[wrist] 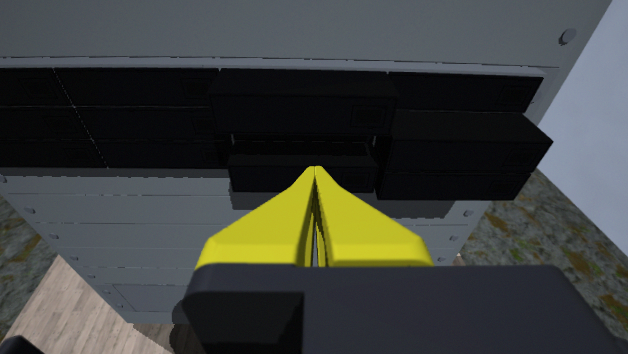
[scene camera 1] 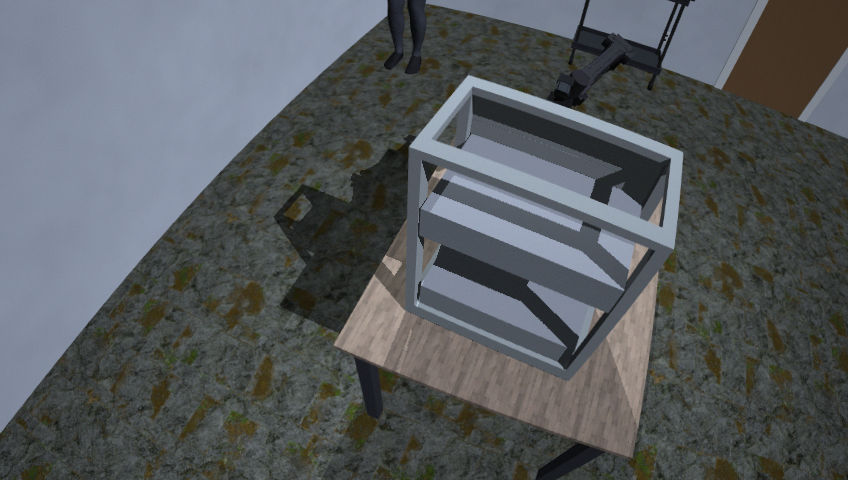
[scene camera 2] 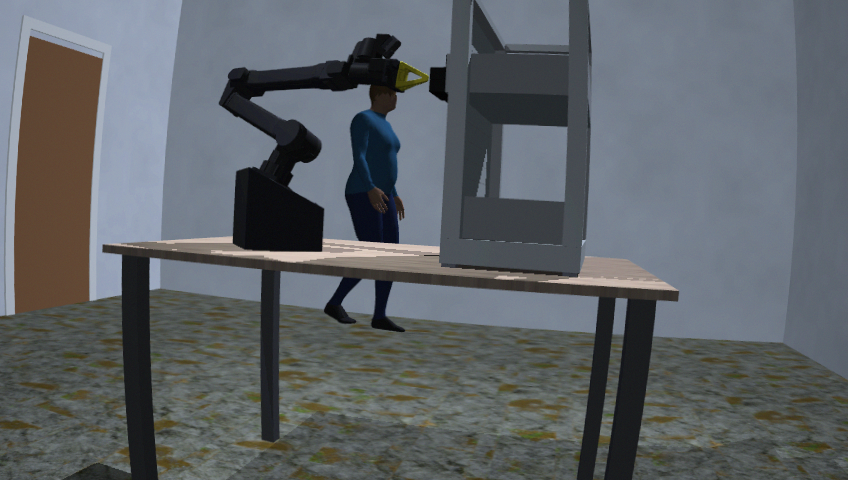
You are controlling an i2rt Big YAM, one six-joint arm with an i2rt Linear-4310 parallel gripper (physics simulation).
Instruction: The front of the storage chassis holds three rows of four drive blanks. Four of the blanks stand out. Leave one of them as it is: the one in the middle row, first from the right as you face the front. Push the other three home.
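Where they show: gripper, fingertip midpoint: [wrist: 315, 177] [scene camera 2: 428, 78]; arm's base at its link origin: [scene camera 2: 270, 184].
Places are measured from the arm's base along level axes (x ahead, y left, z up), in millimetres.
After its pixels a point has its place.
The grey storage chassis [scene camera 1: 535, 190] @[z 452, x 783, y 42 mm] [scene camera 2: 457, 148] @[z 84, x 504, y -177 mm] [wrist: 300, 30] @[z 316, x 494, y 25 mm] stands upright, its front facing the arm. In the wrist view the black blanks standing out are the top row's second from the right [wrist: 305, 112] @[z 285, x 444, y 26 mm], the middle row's first from the right [wrist: 460, 152] @[z 257, x 434, y -77 mm], the bottom row's second from the right [wrist: 280, 177] @[z 227, x 453, y 43 mm] and its first from the right [wrist: 450, 186] @[z 227, x 434, y -81 mm]. The middle row's second from the right is mostly hidden. My yellow gripper [scene camera 2: 426, 77] @[z 278, x 393, y 26 mm] [wrist: 315, 177] @[z 278, x 393, y 26 mm] is shut and empty, its tips before the bottom row's second from the right. Contact cannot be told.
The chassis stands on a wooden table [scene camera 1: 476, 368] @[z -162, x 861, y 46 mm] [scene camera 2: 368, 261] @[z -162, x 327, y -178 mm], with the arm's black base [scene camera 2: 276, 214] @[z -75, x 62, y -83 mm] at the other end. A person in blue [scene camera 2: 374, 154] stands beyond the table. A dark cart [scene camera 1: 645, 58] is at the back.
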